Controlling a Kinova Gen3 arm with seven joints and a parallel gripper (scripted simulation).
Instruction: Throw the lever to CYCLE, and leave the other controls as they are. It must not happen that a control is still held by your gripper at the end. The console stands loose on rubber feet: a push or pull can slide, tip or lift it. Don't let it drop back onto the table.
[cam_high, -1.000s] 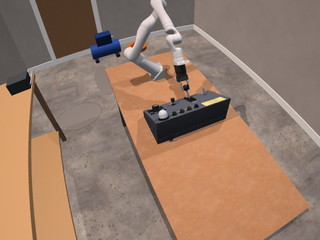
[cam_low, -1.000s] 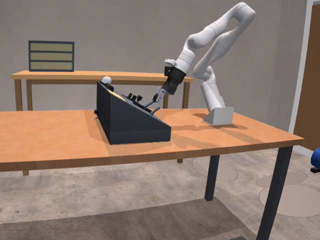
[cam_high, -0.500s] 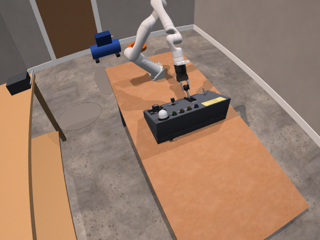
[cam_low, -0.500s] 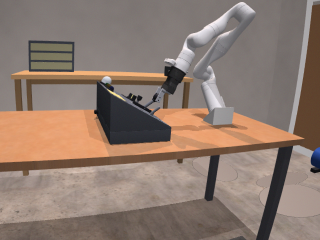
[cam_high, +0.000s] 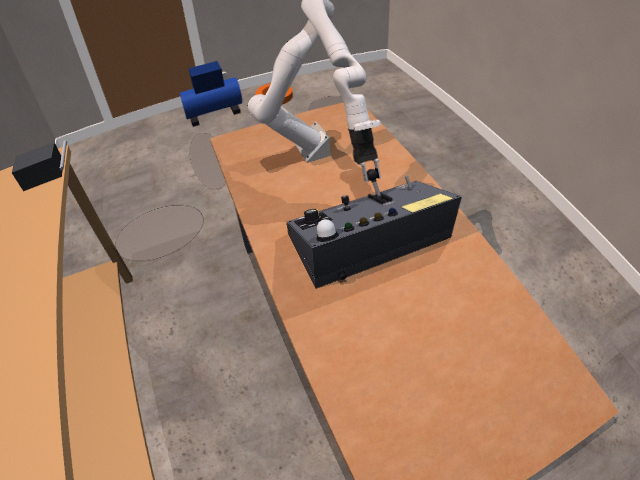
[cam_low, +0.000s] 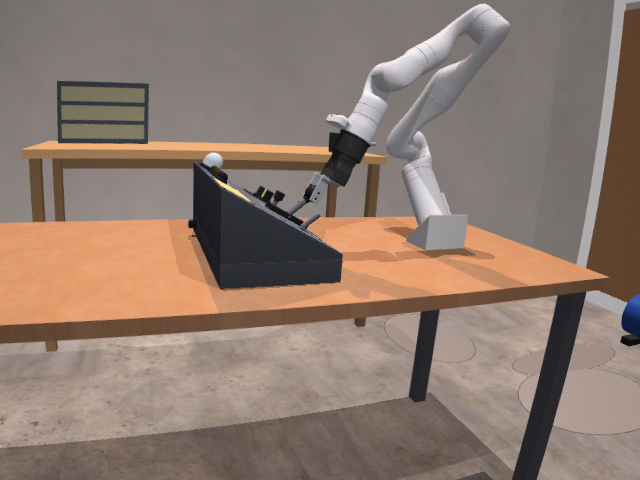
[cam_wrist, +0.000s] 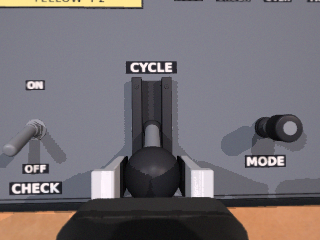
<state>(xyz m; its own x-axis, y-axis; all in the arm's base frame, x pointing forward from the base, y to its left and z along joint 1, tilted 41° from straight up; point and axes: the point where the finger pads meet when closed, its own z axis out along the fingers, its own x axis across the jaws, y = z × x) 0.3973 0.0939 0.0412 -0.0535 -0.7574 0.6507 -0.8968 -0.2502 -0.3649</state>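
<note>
My gripper is now 30 mm short of the lever and 30 mm above it. Round my hand: check toggle 60 mm ahead, 120 mm to the left, 40 mm below; then mode knob 50 mm ahead, 120 mm to the right, 30 mm below; then dark console 90 mm ahead, 60 mm to the right, 60 mm below.
</note>
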